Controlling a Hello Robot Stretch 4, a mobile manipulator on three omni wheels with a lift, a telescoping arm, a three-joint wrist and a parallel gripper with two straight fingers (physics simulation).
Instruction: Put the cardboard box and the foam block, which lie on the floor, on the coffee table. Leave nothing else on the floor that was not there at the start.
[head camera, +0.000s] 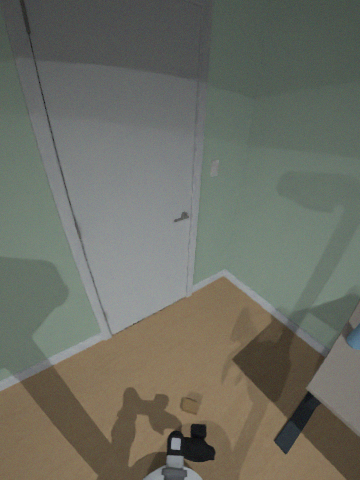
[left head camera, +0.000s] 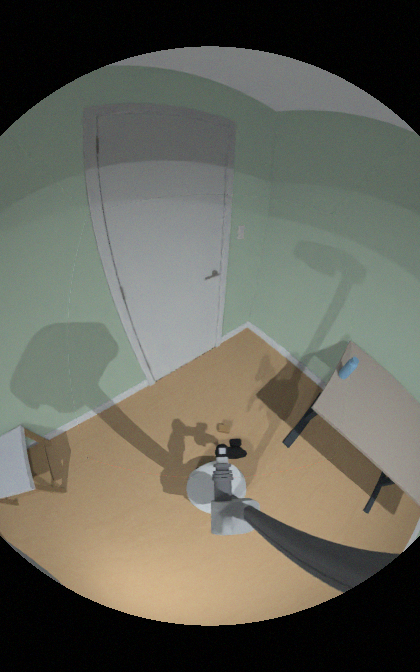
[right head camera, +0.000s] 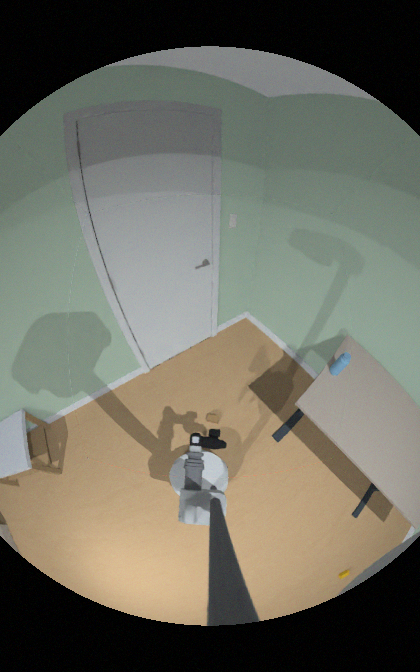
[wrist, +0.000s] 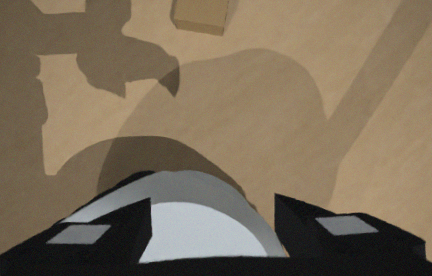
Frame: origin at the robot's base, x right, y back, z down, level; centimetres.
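Seen in the pictures: gripper, fingertip midpoint: (wrist: 213, 214).
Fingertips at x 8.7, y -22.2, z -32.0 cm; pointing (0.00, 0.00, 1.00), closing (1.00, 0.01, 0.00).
Offsets run from my fingertips to a thing's middle. "*": to the spot under its first point. Level surfaces: height alone.
The cardboard box @[dx -0.8, dy -27.2, dz +32.1 cm] (head camera: 190, 405) (left head camera: 223, 428) (right head camera: 212, 417) (wrist: 201, 15) is small and brown and lies on the floor; its near part shows at the top edge of the wrist view. My gripper (head camera: 201, 449) (left head camera: 236, 452) (right head camera: 214, 442) (wrist: 213, 214) is open and empty, apart from the box and nearer to my base. A small yellow block (right head camera: 344, 574), likely the foam block, lies on the floor at the lower right of the right head view. The coffee table @[dz -37.4 cm] (head camera: 340, 385) (left head camera: 372, 420) (right head camera: 370, 420), with a pale top and dark legs, stands at the right.
A blue bottle @[* dx +67.9, dy -32.7, dz -43.4 cm] (head camera: 355, 338) (left head camera: 349, 367) (right head camera: 340, 364) lies on the coffee table near its far end. My round base (left head camera: 241, 482) (right head camera: 217, 470) (wrist: 205, 230) is close below the gripper. A white-topped piece of furniture (left head camera: 12, 462) (right head camera: 12, 445) with wooden legs stands at the left. A closed door (head camera: 125, 200) is ahead.
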